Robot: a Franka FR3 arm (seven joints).
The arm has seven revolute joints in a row. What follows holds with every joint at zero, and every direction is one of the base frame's. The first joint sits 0.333 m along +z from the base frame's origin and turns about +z. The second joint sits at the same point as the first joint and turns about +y. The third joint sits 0.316 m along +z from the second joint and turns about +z. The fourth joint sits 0.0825 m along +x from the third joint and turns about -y. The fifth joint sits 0.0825 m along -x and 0.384 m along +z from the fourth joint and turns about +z. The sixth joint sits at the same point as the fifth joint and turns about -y. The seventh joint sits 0.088 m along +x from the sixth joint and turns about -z. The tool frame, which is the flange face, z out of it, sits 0.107 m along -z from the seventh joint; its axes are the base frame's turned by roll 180, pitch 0 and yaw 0 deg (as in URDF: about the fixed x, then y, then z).
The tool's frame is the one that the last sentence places.
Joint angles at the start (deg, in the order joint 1, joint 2, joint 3, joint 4, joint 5, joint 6, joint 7):
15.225, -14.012, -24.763, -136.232, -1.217, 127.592, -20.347
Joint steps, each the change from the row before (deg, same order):
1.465, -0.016, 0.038, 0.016, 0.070, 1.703, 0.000
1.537, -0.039, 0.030, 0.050, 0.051, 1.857, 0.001
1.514, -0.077, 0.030, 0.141, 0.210, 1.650, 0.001
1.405, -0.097, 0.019, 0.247, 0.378, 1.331, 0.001
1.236, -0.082, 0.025, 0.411, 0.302, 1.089, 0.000
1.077, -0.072, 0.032, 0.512, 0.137, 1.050, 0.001
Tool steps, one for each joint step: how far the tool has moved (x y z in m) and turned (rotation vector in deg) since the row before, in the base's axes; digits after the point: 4 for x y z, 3 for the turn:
0.0049, 0.0116, 0.0032, -0.169, -1.721, 1.318
0.0050, 0.0123, 0.0040, -0.151, -1.931, 1.374
0.0045, 0.0123, 0.0047, 0.053, -1.857, 1.269
0.0039, 0.0114, 0.0052, 0.259, -1.660, 1.070
0.0037, 0.0100, 0.0061, 0.226, -1.563, 0.950
0.0037, 0.0087, 0.0069, 0.111, -1.618, 0.876

